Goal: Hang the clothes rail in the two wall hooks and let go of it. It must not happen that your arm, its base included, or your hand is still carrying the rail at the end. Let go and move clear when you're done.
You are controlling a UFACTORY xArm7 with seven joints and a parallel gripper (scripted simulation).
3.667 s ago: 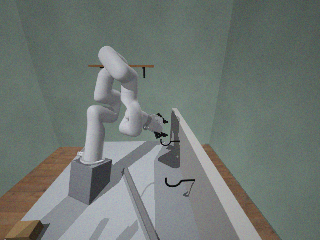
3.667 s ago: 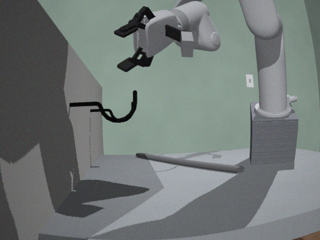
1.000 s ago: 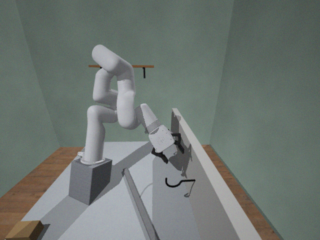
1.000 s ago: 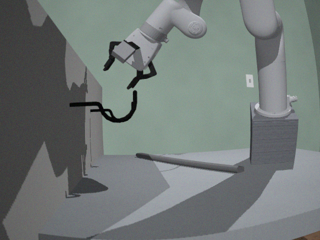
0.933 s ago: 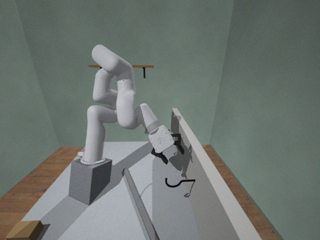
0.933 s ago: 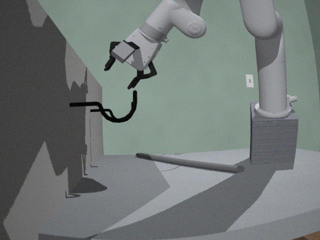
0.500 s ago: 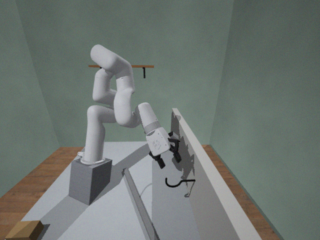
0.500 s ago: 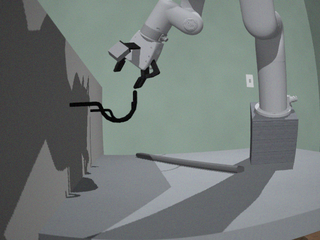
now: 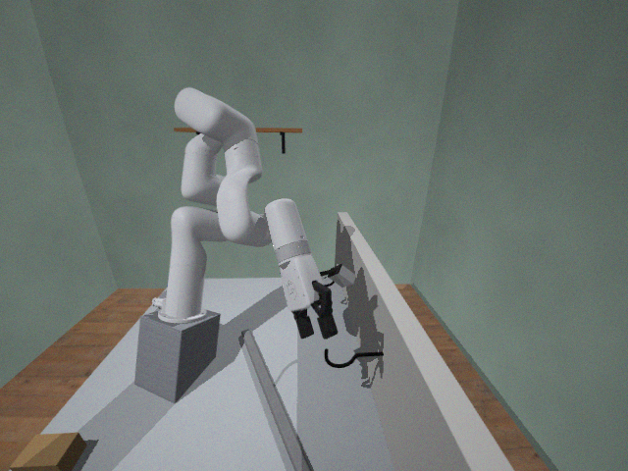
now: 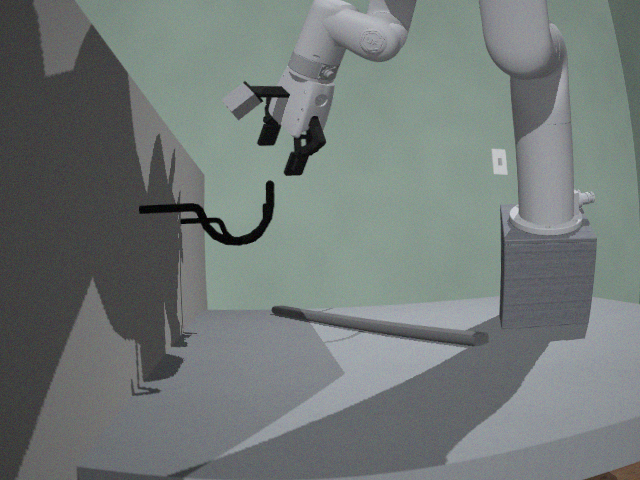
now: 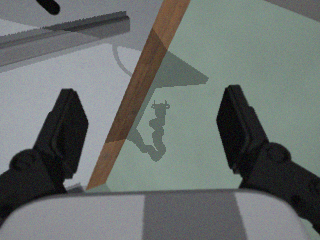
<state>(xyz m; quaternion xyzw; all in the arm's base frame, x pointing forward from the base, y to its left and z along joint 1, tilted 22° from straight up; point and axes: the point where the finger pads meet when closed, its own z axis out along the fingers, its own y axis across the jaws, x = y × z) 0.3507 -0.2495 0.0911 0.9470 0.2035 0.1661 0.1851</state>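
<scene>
Right now the clothes rail is 260 mm below my hand, 110 mm behind it and 50 mm to the left of it. From my hand the other things lie so: brown box (560 mm behind, 250 mm below, 80 mm to the right); blue object (570 mm to the left, 560 mm behind, 250 mm below); grey wall panel (500 mm below, 200 mm to the left, 190 mm ahead).
</scene>
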